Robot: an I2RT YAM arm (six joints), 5 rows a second.
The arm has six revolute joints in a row. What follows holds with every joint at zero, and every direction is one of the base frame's.
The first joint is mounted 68 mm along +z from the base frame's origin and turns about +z.
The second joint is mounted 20 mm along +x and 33.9 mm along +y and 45.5 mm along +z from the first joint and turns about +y.
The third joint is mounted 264 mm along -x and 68.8 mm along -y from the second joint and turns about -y.
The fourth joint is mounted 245 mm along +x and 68.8 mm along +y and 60 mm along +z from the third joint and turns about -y.
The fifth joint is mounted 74 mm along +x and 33.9 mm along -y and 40.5 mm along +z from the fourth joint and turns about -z.
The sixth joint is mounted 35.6 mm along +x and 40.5 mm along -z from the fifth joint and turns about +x.
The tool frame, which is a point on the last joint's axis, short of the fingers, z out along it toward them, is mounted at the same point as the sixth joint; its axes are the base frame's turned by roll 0, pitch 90 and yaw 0 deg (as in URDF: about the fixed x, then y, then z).
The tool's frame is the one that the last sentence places.
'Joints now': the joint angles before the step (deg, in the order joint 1, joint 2, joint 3, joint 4, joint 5, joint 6). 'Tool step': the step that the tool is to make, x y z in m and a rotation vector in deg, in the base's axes. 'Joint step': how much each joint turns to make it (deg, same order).
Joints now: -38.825, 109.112, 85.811, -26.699, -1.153, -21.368
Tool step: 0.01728, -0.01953, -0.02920, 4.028, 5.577, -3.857
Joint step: -0.368, 8.814, 7.617, -5.676, 2.383, 2.574
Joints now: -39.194, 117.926, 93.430, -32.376, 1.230, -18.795
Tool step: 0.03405, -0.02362, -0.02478, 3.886, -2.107, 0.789
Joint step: 0.082, 10.921, 11.766, -1.641, -4.037, 1.754
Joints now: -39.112, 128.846, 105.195, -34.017, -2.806, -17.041
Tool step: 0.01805, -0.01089, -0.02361, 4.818, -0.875, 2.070
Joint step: 0.000, 7.252, 7.484, -2.553, -4.742, 0.452
